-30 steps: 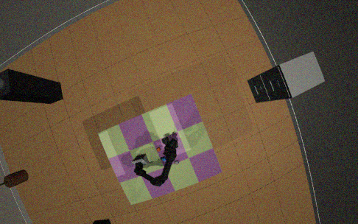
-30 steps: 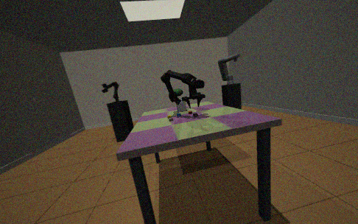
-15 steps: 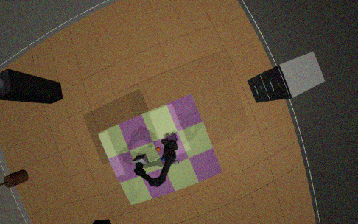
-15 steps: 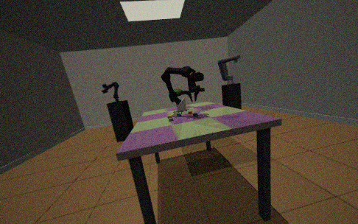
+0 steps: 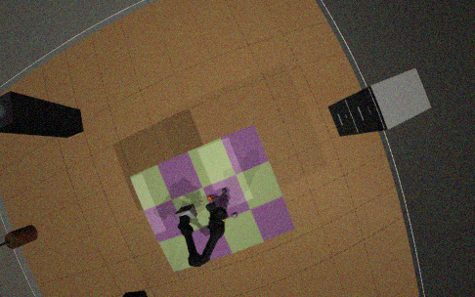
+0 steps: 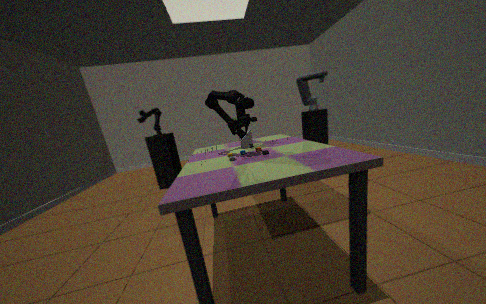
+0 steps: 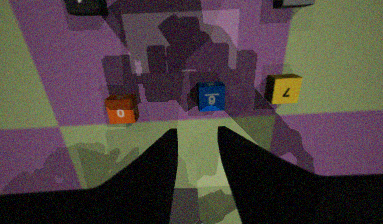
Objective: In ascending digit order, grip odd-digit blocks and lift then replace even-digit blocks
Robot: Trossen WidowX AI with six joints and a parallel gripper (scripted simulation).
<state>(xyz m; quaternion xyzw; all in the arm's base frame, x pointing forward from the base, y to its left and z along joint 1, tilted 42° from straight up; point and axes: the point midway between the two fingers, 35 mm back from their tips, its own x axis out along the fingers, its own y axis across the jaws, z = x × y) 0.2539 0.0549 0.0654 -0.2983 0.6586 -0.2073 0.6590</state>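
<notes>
My gripper tip is 2 cm past the blue block, 3 cm to the left of it and 12 cm above it. The rest, counted from my gripper tip: dark block (8 cm ahead, 11 cm to the left, 12 cm below); then yellow block (12 cm to the right, 12 cm below); then orange block (4 cm behind, 8 cm to the left, 12 cm below).
</notes>
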